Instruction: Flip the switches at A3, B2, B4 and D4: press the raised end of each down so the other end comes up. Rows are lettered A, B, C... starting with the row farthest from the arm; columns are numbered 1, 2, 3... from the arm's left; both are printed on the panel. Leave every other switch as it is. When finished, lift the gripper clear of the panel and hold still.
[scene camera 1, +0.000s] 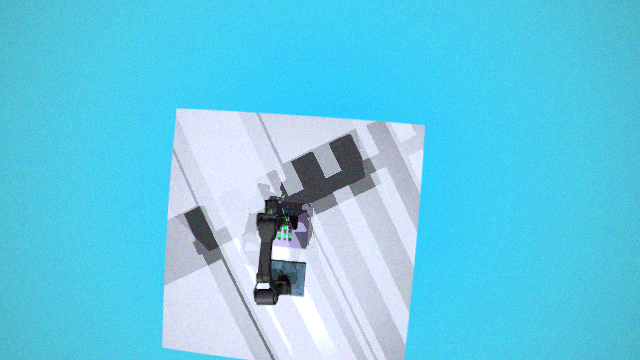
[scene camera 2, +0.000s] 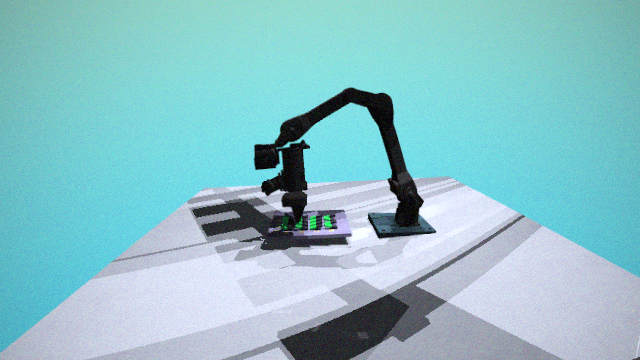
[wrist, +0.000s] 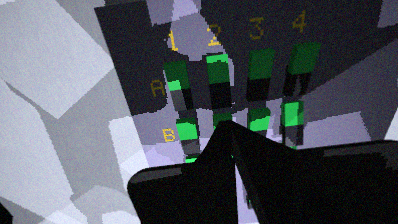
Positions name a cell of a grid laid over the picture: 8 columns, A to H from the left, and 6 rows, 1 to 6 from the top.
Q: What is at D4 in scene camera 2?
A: The gripper.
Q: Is the gripper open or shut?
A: Shut.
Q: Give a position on a switch B4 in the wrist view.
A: At F4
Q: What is the gripper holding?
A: Nothing.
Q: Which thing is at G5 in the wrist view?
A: The gripper.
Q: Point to a switch A3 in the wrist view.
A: F2
